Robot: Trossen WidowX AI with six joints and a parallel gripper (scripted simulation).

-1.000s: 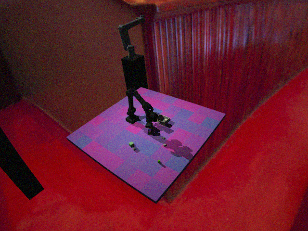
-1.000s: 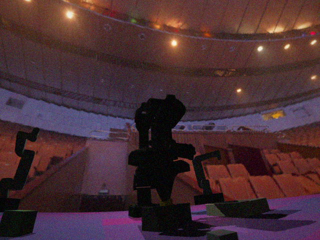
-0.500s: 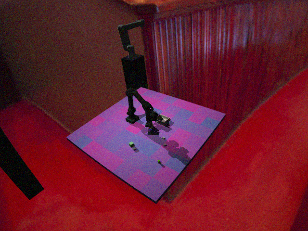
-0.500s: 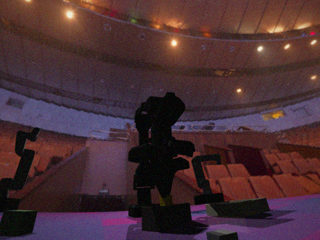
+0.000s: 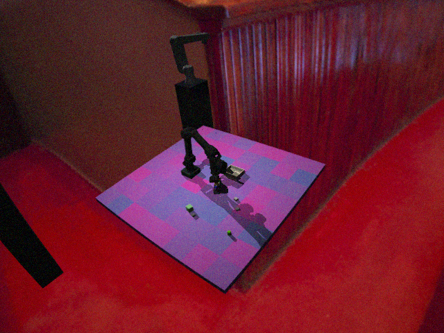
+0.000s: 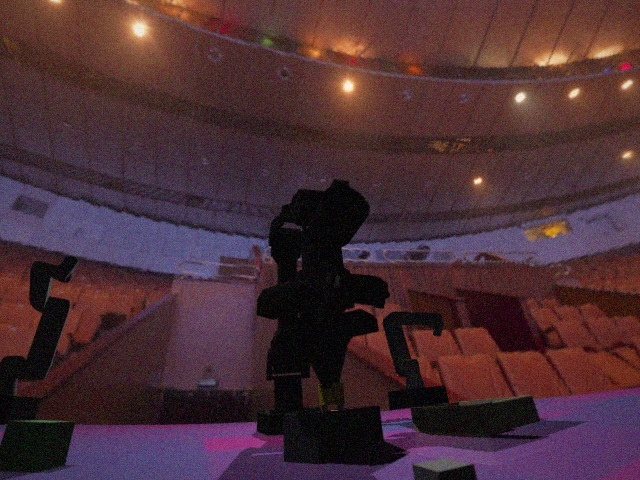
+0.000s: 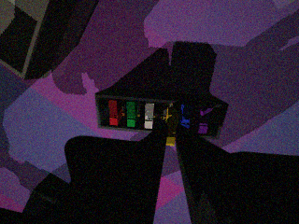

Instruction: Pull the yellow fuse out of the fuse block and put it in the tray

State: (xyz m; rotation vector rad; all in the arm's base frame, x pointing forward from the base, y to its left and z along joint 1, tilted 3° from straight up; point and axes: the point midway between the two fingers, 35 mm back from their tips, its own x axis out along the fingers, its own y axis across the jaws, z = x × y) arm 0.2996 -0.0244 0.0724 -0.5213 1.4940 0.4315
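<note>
My gripper tip is now 21 cm to the right of the pale square tray, 6 cm above it and 1 cm past it. Round my gripper tip: yellow fuse: 1 cm below; green cube: 27 cm to the right, 5 cm below, 1 cm behind.
</note>
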